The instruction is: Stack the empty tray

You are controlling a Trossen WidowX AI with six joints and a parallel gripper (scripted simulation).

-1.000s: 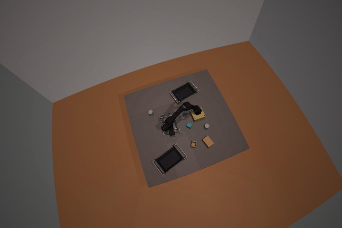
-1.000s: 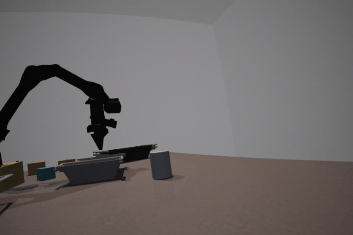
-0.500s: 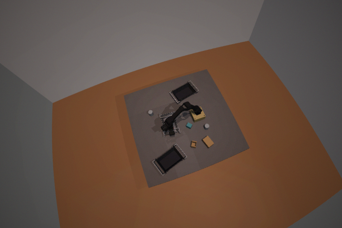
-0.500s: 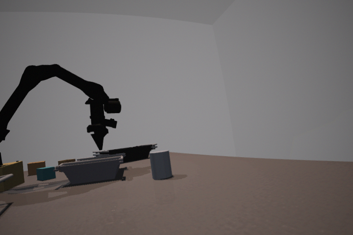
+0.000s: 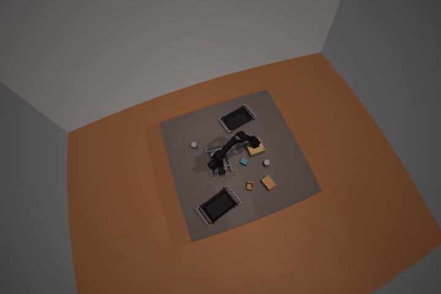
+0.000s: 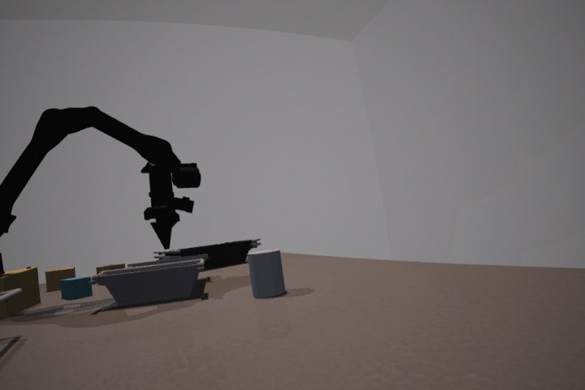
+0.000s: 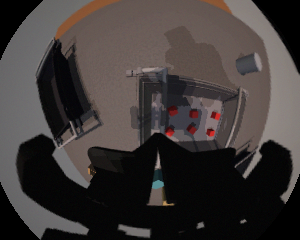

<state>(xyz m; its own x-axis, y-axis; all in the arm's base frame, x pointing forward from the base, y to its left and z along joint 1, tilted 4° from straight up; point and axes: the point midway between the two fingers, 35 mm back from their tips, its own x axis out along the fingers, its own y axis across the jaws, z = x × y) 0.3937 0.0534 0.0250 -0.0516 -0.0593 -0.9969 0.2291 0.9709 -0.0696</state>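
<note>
Right now my gripper tip is 410 mm to the left of the black tray, 400 mm past it and 50 mm above it. Also, from my gripper tip: tan box: 270 mm to the left, 160 mm behind, 70 mm below; teal block: 230 mm behind, 70 mm below, 40 mm to the left; flat tan block: 330 mm to the left, 320 mm behind, 60 mm below.
</note>
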